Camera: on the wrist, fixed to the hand. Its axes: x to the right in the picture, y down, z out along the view.
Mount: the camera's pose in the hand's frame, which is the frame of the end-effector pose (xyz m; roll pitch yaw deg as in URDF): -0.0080 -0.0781 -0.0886 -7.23 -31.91 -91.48
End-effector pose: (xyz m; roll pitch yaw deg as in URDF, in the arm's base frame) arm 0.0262 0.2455 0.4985 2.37 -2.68 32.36
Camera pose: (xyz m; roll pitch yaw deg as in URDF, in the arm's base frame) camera 0.0629 0.1807 0.4065 -4.22 -29.44 -60.60
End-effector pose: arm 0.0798 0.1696 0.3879 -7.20 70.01 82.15
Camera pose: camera 0.1572 0.0821 0.3687 -82.17 -13.66 29.19
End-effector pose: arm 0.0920 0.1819 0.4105 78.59 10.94 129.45
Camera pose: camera 0.0532 0.1167 0.3196 -24.97 45.22 26.36
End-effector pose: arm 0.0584 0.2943 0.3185 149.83 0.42 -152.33
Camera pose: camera 0.1173 0.1987 0.3559 175.25 62.04 -58.86
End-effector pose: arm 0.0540 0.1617 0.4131 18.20 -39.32 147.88
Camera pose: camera 0.0257 0.2344 0.3240 32.29 -9.76 48.11
